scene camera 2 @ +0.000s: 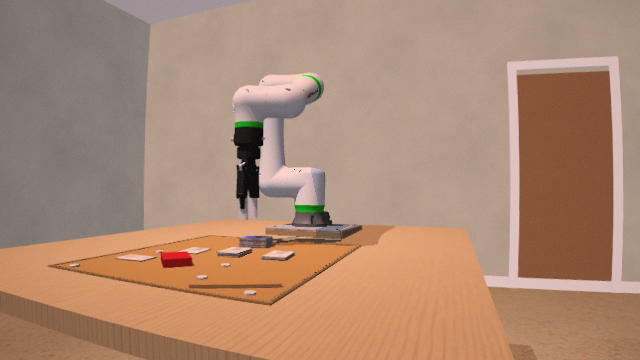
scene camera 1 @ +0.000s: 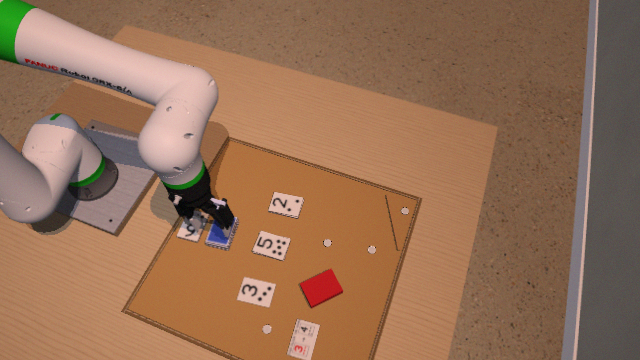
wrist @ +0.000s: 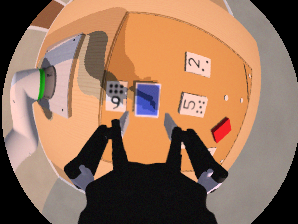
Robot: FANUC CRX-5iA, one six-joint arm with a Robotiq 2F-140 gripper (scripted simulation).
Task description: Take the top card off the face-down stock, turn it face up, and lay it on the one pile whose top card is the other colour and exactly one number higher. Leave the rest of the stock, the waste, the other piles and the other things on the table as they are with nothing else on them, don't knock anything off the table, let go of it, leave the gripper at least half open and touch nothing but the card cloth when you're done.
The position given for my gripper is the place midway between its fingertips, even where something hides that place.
Note:
I see my gripper [scene camera 2: 248, 218] and a red block [scene camera 1: 324, 286].
My gripper also shows in the wrist view [wrist: 146, 118].

